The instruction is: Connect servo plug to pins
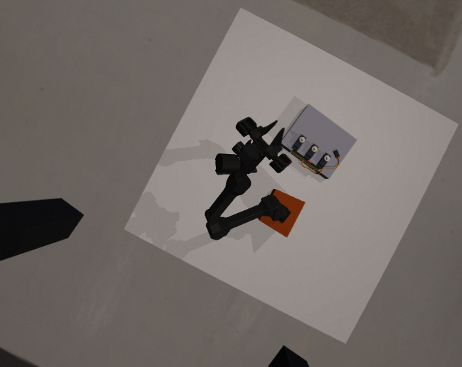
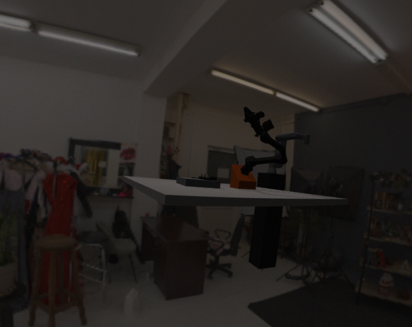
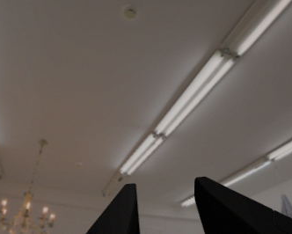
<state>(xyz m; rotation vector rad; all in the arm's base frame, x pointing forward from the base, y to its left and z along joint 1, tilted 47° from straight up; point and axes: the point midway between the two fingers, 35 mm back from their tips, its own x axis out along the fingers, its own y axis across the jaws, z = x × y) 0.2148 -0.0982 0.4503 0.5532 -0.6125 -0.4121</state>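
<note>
Right now my gripper tip is 10 cm short of the red band, 23 cm to the left of it and 50 cm above it. The rest, counted from my gripper tip: white dot: 10 cm ahead, 24 cm to the right, 50 cm below; grey printed holder: 26 cm ahead, 22 cm to the right, 55 cm below; black pin strip: 11 cm ahead, 22 cm to the right, 51 cm below.
</note>
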